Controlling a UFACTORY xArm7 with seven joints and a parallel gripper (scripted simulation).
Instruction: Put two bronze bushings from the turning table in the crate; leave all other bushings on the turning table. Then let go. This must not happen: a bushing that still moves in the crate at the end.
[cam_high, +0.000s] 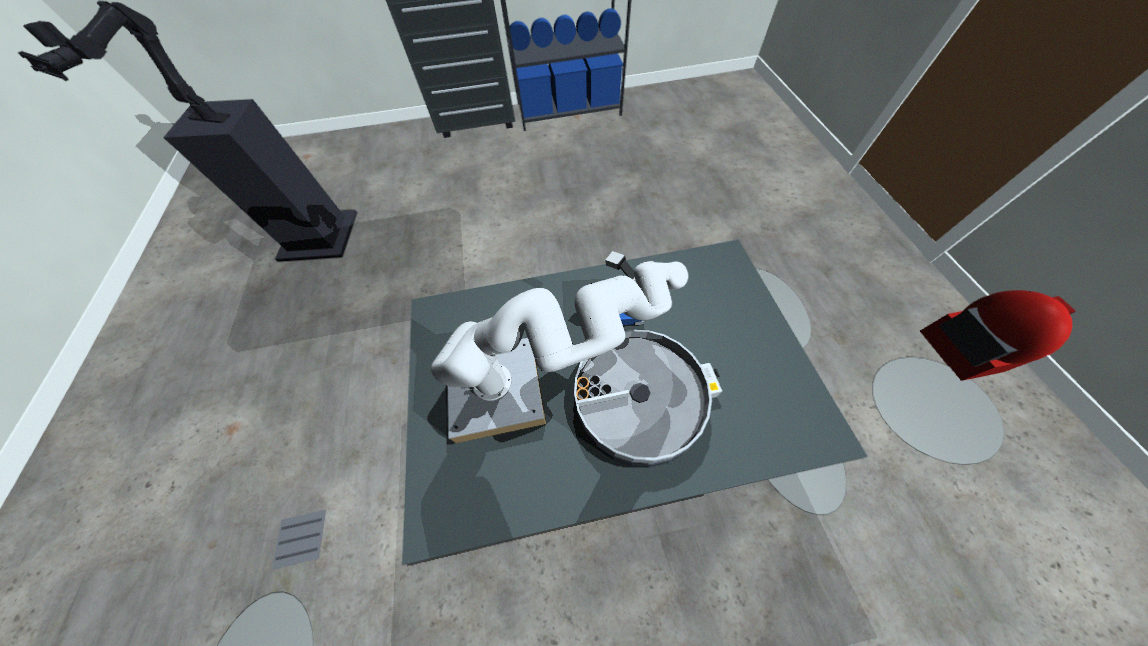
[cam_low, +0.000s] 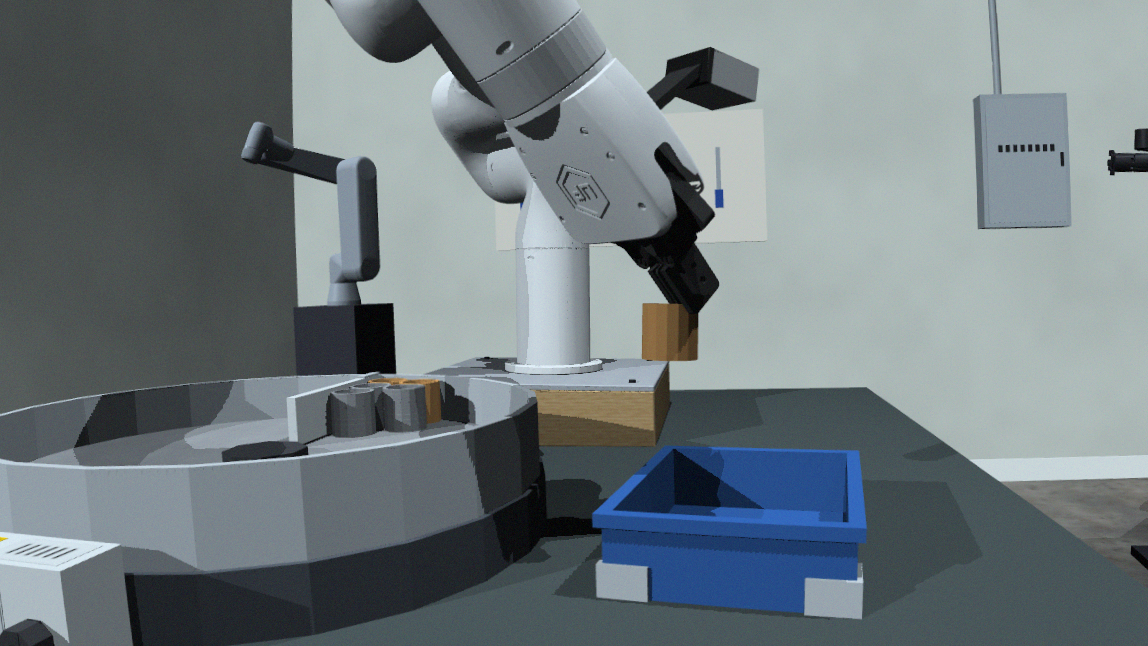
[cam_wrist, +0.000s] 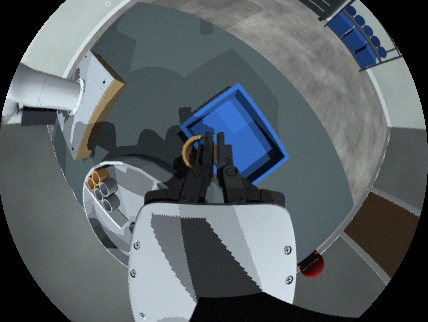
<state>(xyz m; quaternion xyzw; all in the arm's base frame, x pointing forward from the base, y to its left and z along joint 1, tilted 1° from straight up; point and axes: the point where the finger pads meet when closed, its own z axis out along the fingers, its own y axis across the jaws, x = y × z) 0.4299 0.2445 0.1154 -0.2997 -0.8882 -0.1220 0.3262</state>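
My gripper is now 20 mm short of the blue crate, 40 mm to the right of it and 160 mm above it. Round my hand: round grey turning table (50 mm ahead, 320 mm to the right, 130 mm below).
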